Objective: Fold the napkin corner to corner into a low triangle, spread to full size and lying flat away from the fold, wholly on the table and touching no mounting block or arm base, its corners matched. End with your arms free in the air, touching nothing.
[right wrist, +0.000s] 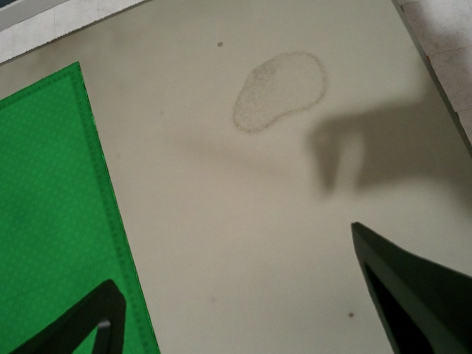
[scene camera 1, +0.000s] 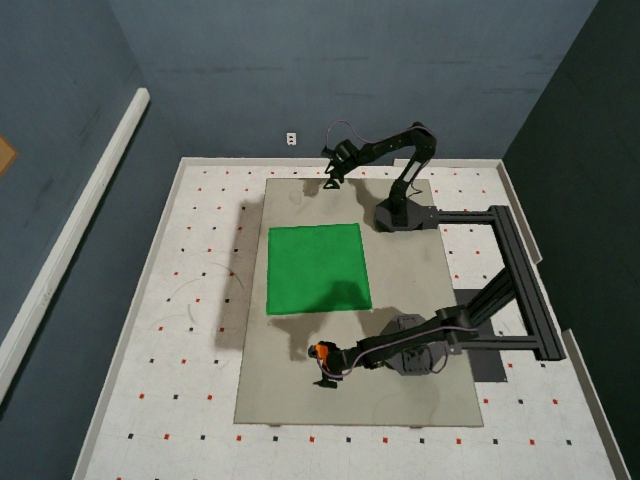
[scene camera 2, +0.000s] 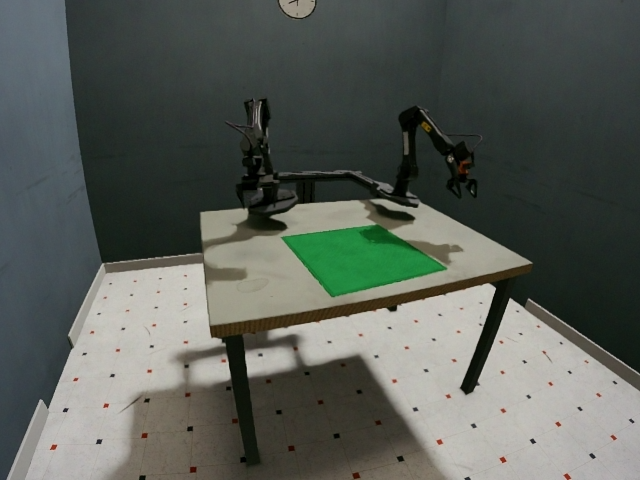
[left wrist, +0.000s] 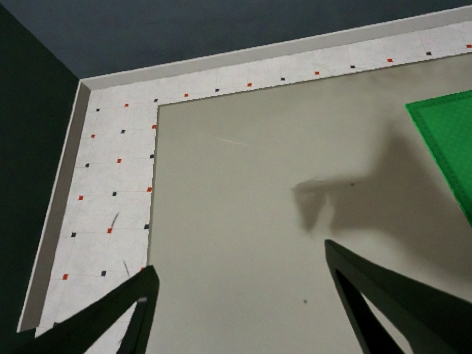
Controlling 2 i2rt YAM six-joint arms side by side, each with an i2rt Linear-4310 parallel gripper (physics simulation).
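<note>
The green napkin (scene camera 1: pixel 315 266) (scene camera 2: pixel 361 260) lies flat and unfolded as a square on the table, apart from both arm bases. Part of it shows in the left wrist view (left wrist: pixel 450 135) and in the right wrist view (right wrist: pixel 45 200). My left gripper (scene camera 1: pixel 317 369) (scene camera 2: pixel 464 195) (left wrist: pixel 237 261) is open and empty, in the air beyond the napkin's lower edge in scene camera 1. My right gripper (scene camera 1: pixel 329 178) (right wrist: pixel 230 264) is open and empty, raised beyond the napkin's upper edge in that view. Its fingers are hard to make out in scene camera 2.
The table (scene camera 1: pixel 289 403) (scene camera 2: pixel 232 304) carries the right arm base (scene camera 1: pixel 408 219) and the left arm base (scene camera 1: pixel 408 361) at its right side in scene camera 1. A dark frame (scene camera 1: pixel 522 279) joins them. Arm shadows fall on the napkin and table.
</note>
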